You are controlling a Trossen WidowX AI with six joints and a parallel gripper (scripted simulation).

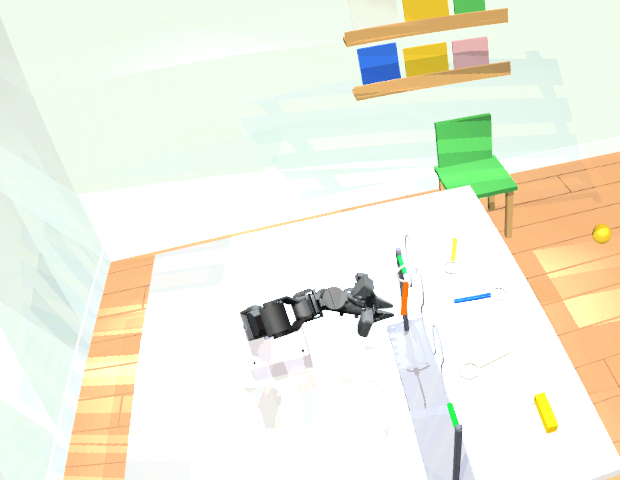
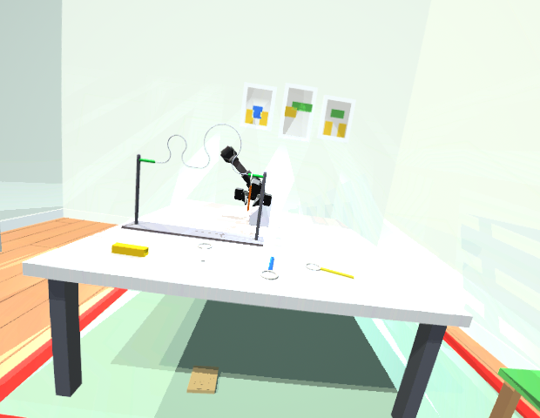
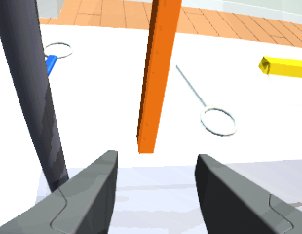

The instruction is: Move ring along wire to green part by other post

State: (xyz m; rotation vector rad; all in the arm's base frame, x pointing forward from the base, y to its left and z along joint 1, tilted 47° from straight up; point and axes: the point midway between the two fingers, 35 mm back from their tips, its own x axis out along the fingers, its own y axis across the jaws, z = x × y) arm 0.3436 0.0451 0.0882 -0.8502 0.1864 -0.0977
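Right now my gripper tip is 8 cm below the orange-handled ring and 4 cm short of it. Round my gripper tip: blue-handled ring (30 cm ahead, 16 cm below, 15 cm to the left); then yellow-handled ring (35 cm to the left, 23 cm ahead, 16 cm below); then white-handled ring (23 cm ahead, 16 cm below, 11 cm to the right).
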